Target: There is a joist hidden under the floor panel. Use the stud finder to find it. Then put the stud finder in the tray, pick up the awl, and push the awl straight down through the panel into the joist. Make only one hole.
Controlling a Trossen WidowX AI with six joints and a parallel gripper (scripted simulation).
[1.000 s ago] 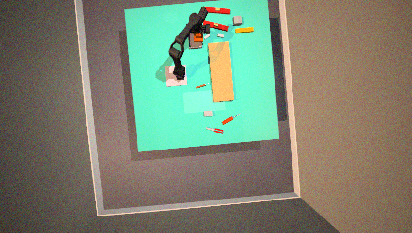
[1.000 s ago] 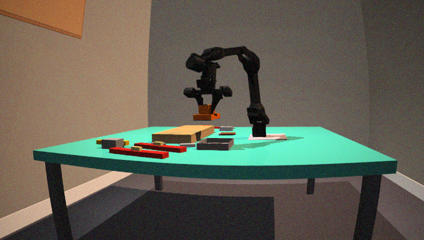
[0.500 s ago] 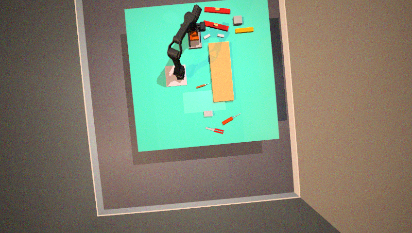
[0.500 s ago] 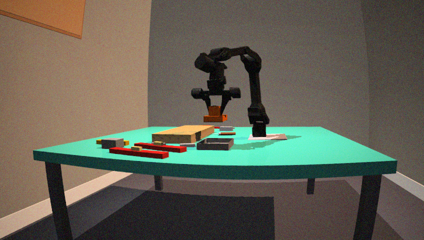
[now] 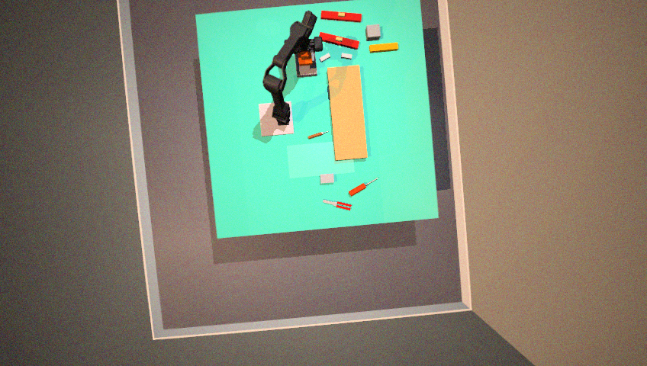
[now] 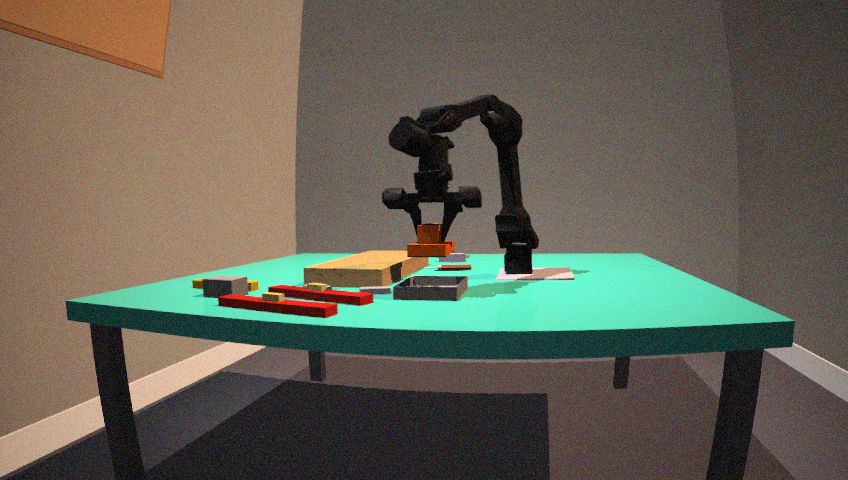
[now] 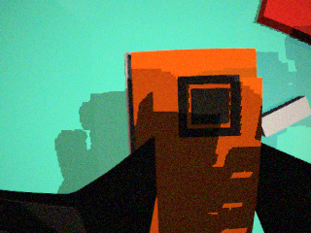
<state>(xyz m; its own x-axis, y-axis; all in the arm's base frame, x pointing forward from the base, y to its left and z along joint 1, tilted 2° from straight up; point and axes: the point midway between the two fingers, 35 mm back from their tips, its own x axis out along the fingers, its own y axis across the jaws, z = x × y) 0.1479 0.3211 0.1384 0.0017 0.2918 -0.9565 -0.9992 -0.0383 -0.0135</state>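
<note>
Now: the grey tray 10 mm to the right of my gripper tip and 90 mm below it. The rest, counted from my gripper tip: yellow bar (450 mm ahead, 40 mm to the left, 90 mm below); then orange stud finder (10 mm to the left, 20 mm above); then awl (60 mm ahead, 430 mm to the right, 90 mm below).
</note>
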